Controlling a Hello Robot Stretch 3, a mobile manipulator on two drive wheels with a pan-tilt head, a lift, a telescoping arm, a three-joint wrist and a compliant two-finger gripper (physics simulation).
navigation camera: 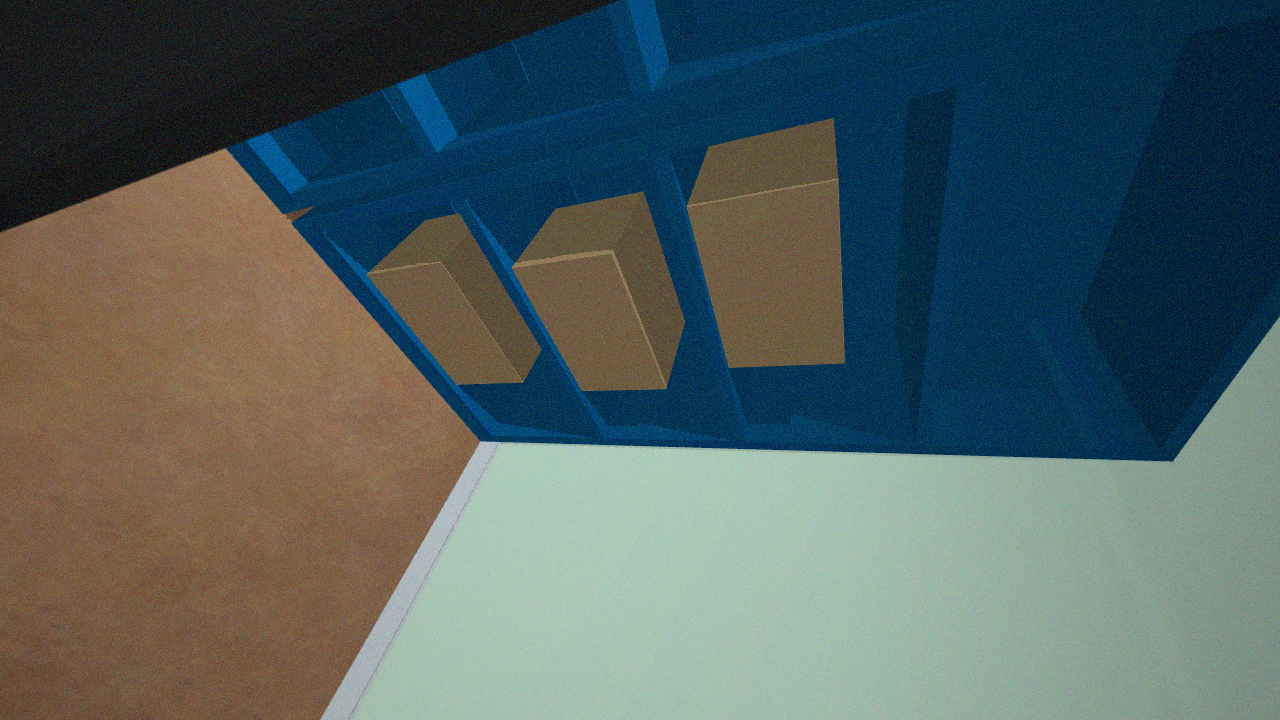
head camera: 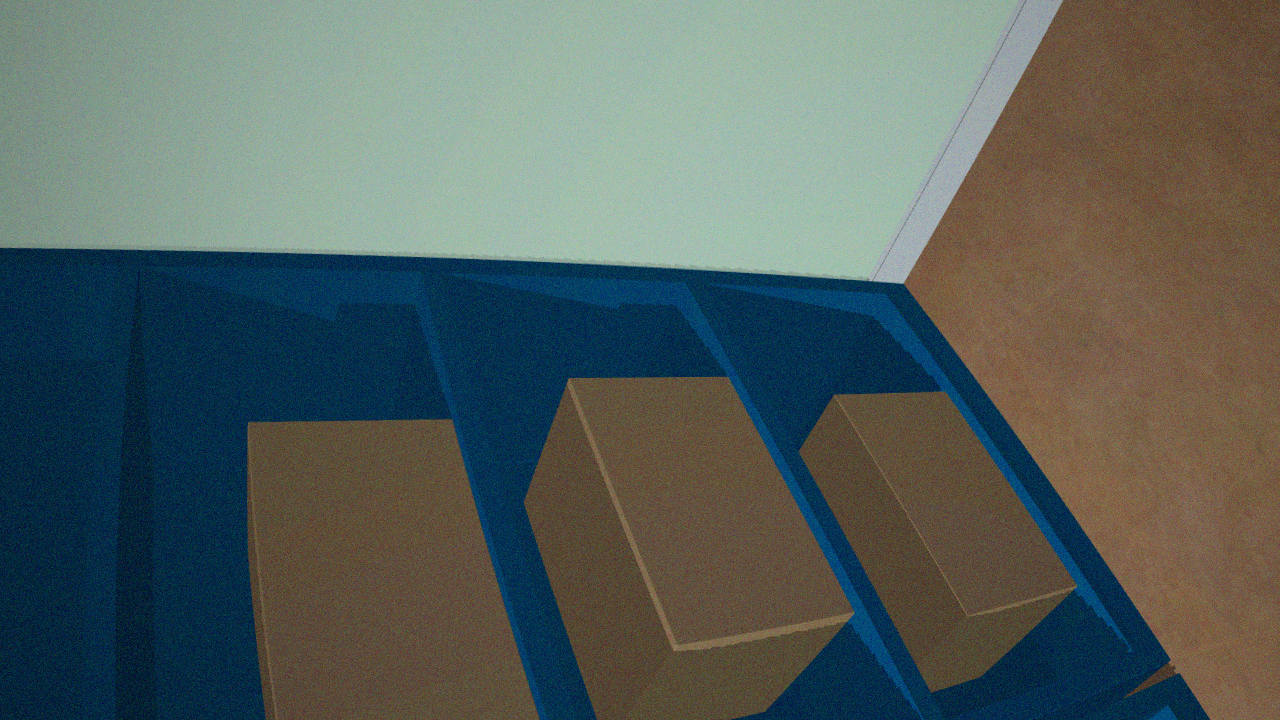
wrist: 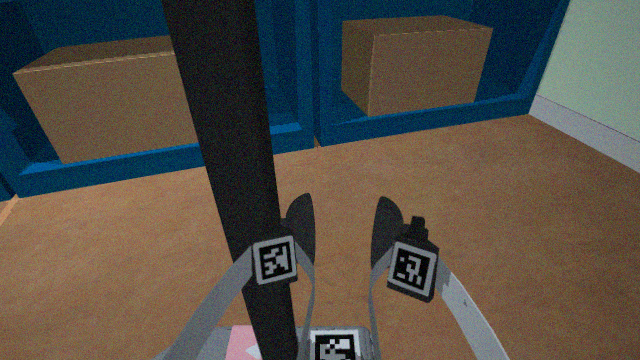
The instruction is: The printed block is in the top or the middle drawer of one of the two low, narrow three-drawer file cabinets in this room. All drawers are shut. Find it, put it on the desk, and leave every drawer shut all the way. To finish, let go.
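Frame: origin at the robot's base, x ahead, y up, z right, level; millimetres.
Seen in the pictures: gripper, fingertip midpoint: (wrist: pixel 343 220).
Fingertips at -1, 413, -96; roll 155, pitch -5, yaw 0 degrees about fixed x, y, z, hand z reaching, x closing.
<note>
A point is followed by its place in that frame, as x, y, z.
My gripper (wrist: pixel 343 220) @(-1, 413, -96) is open in the wrist view, low at the middle. Its two dark fingertips stand apart, with brown floor seen between them and no object held. The gripper does not show in the head or navigation view. The printed block, the desk and both three-drawer file cabinets do not show in any of these views, so the state of the drawers cannot be seen.
Blue shelf units (head camera: pixel 53 447) @(715, 1589, -1511) (navigation camera: pixel 1002 268) @(518, 1667, -1524) (wrist: pixel 115 172) hold brown boxes (head camera: pixel 698 510) @(378, 694, -1031) (navigation camera: pixel 595 322) @(373, 687, -1029) (wrist: pixel 430 72). They stand against a pale green wall (head camera: pixel 447 134) @(932, 984, -951) (navigation camera: pixel 716 582) @(980, 950, -786) (wrist: pixel 600 60) @(923, 271, -983). A black post (wrist: pixel 220 100) crosses the wrist view, left of the gripper.
</note>
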